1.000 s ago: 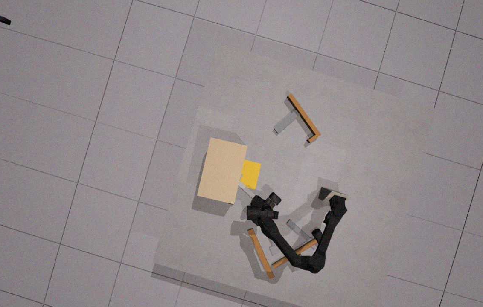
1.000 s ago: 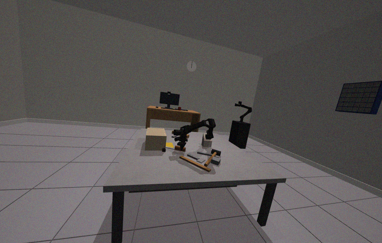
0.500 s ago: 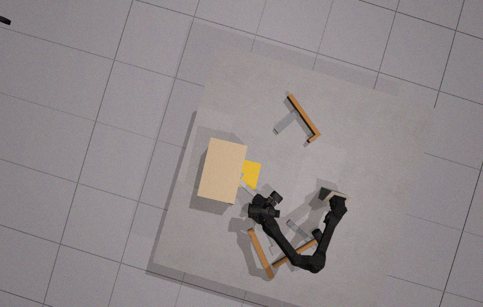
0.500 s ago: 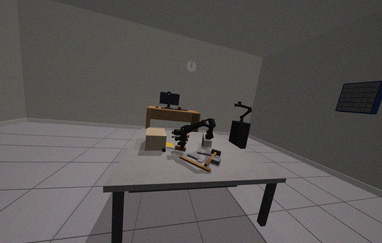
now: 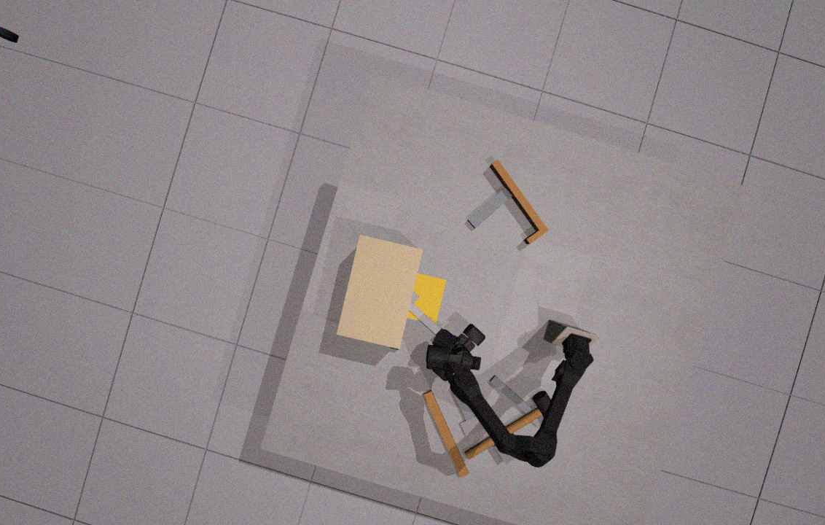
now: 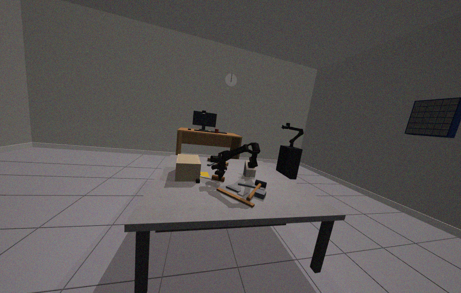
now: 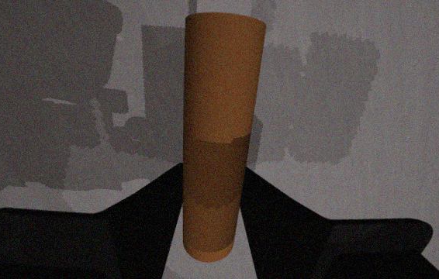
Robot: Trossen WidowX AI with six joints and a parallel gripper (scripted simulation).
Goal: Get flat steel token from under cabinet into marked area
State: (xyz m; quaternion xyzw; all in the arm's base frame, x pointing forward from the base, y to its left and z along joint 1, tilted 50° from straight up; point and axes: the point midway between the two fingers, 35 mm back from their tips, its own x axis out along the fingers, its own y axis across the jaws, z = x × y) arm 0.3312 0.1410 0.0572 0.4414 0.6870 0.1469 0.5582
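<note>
My gripper tip is 200 mm to the right of the grey l-shaped bracket and 100 mm past it. Round my gripper tip: grey block (270 mm to the left, 260 mm behind, 10 mm above); then wooden stick (280 mm to the left, 50 mm behind); then grey steel token (180 mm ahead, 120 mm to the right).
</note>
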